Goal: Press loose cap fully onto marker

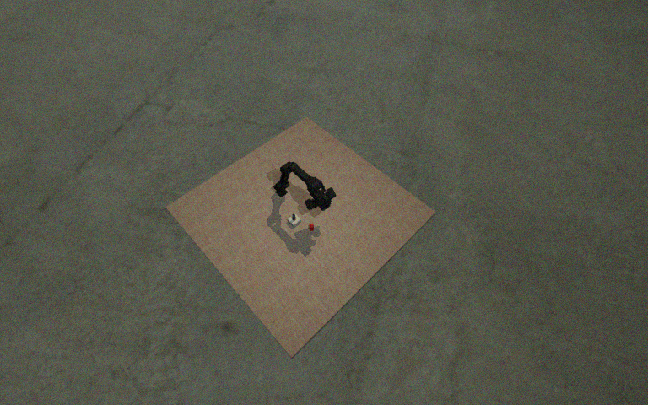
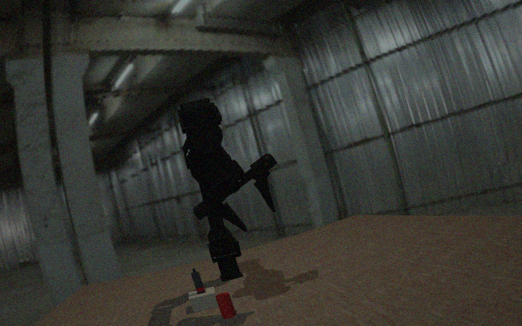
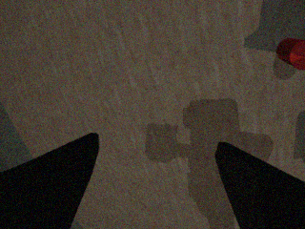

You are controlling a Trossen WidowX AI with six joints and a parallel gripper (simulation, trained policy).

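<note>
Now: gripper tip 15 cm above the red cap, 12 cm to the left of it and 1 cm short of it. Also, from my gripper tip: holder block: 16 cm to the right, 16 cm below, 11 cm behind.
</note>
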